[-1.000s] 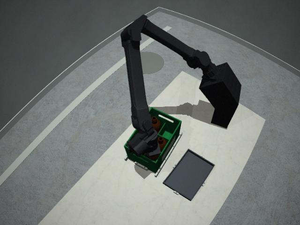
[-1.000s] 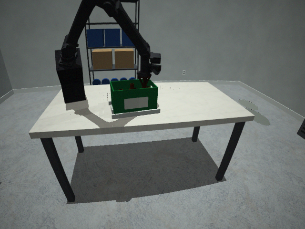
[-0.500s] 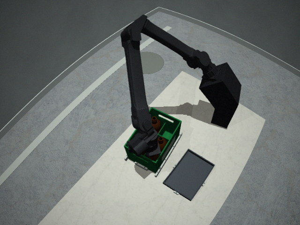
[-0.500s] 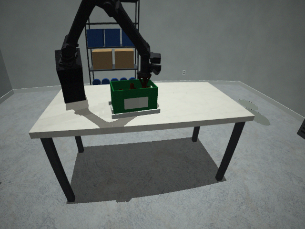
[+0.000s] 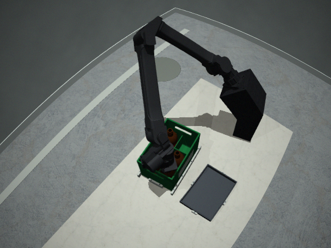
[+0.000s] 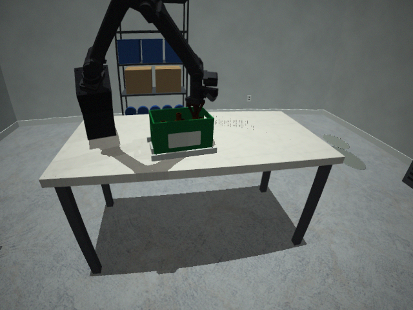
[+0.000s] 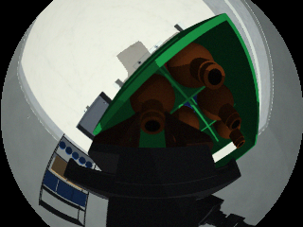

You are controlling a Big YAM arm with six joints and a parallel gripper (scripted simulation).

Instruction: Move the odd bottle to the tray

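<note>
The crate is 8 cm behind my hand, 7 cm below it and 6 cm to the right of it. From my hand the other things lie so: tray: 21 cm to the left, 14 cm below, 7 cm behind.
</note>
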